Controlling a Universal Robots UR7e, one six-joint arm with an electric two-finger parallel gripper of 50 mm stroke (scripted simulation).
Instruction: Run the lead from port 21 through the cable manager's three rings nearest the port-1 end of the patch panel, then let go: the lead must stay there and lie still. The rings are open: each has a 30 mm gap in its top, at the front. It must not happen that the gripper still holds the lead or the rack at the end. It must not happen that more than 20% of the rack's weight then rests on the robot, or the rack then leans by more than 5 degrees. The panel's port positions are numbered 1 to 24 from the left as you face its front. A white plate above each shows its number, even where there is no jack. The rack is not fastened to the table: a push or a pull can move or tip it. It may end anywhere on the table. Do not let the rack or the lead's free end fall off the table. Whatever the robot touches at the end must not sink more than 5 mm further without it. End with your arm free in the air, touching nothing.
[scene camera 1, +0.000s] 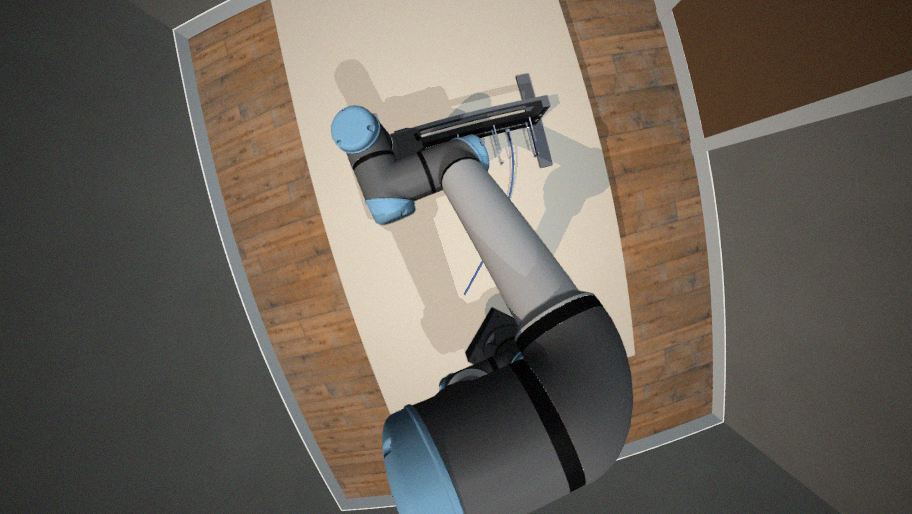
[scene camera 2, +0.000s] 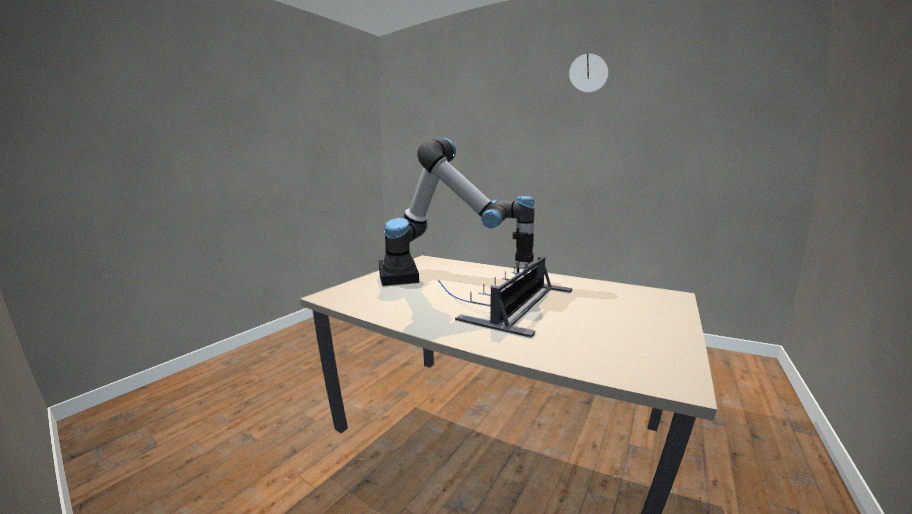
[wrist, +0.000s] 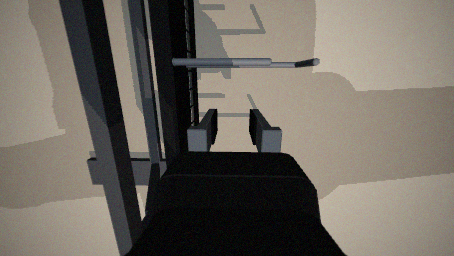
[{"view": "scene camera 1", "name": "patch panel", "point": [506, 124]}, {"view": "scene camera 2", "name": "patch panel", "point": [516, 295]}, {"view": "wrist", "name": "my gripper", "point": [233, 120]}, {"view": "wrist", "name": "patch panel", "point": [88, 36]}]
